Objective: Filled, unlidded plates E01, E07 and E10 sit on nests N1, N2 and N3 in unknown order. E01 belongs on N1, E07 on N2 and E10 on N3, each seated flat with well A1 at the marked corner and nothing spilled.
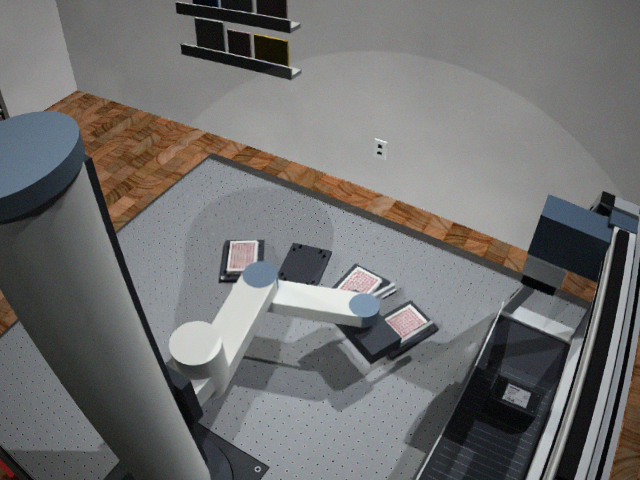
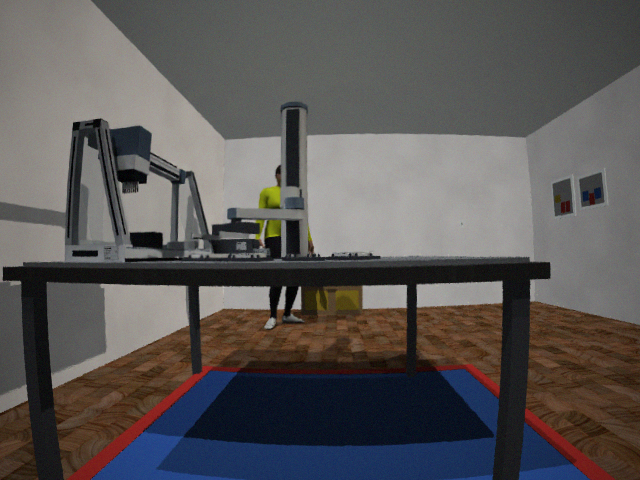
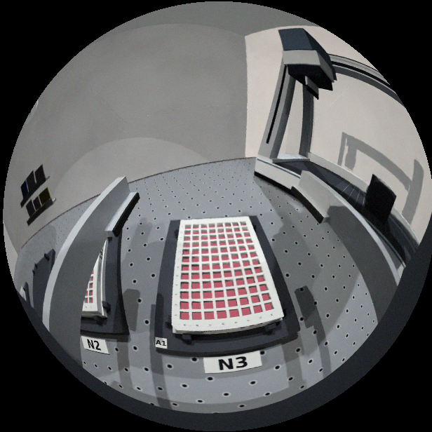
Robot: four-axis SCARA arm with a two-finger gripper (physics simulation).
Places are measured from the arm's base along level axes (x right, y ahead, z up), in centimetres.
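Pixels of known places: gripper, fingertip midpoint: [image 1: 412, 304] [image 2: 205, 235].
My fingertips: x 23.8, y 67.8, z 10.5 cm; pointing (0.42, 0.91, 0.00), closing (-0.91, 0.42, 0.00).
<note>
Ahead of a thing's pixels: the offset from my fingertips to its middle. "spot": to the spot under its first point.
Plate E10 {dx -1.0, dy -2.2, dz -7.3 cm} [image 3: 225, 275] [image 1: 406, 321], white with red-filled wells, lies on dark nest N3 [image 3: 165, 280]; it looks flat and square within the corner posts. Nest N3's A1 tag is at the near left corner; the plate's own lettering is too small to read. My gripper [image 3: 217, 178] [image 1: 404, 313] is open and empty above it, one finger to each side, apart from the plate. A second filled plate {dx -17.7, dy +3.6, dz -7.3 cm} [image 3: 90, 292] [image 1: 360, 281] sits on nest N2 [image 3: 114, 315], partly behind the left finger. A third filled plate {dx -52.0, dy -3.5, dz -7.3 cm} [image 1: 242, 256] sits on the leftmost nest {spot: dx -51.9, dy -10.9, dz -6.8 cm} [image 1: 225, 271]. Their numbers are unreadable.
A bare dark nest {dx -35.2, dy +3.7, dz -8.2 cm} [image 1: 306, 262] stands between the leftmost nest and N2. A gantry with a blue-grey head [image 1: 571, 235] [image 2: 131, 147] [image 3: 305, 55] and a dark deck stands beyond N3. The arm's column [image 1: 103, 310] [image 2: 293, 155] rises from the table. A person in yellow [image 2: 269, 206] stands behind it.
</note>
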